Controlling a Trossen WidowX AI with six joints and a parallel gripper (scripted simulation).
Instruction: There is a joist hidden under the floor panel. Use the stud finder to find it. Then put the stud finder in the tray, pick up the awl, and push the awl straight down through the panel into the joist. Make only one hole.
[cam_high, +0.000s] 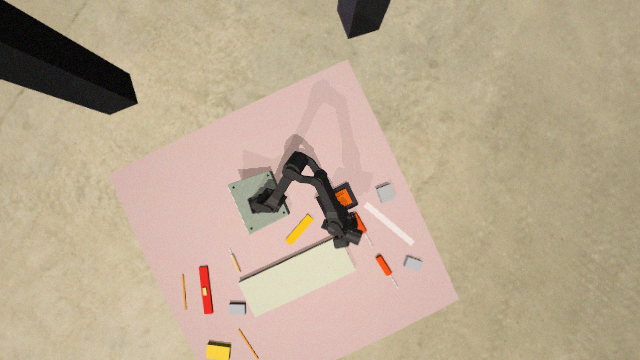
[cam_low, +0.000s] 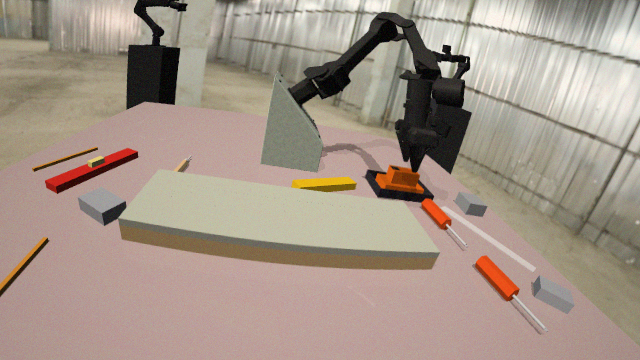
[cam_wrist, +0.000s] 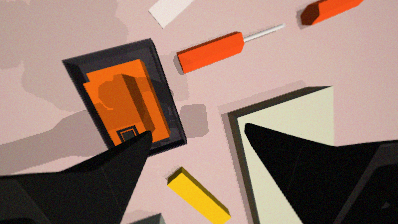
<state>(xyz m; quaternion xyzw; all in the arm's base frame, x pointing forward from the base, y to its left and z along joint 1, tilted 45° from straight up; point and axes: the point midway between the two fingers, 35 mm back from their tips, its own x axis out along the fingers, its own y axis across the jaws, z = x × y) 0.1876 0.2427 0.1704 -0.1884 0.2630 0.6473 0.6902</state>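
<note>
My gripper tip is now 52 cm to the left of the awl, 9 cm above it and 1 cm short of it. The rest, counted from my gripper tip: orange stud finder 8 cm behind, 5 cm below, 1 cm to the left; yellow ruler 18 cm to the right, 9 cm below, 1 cm behind; dark tray 9 cm below, 8 cm behind, 3 cm to the left.
</note>
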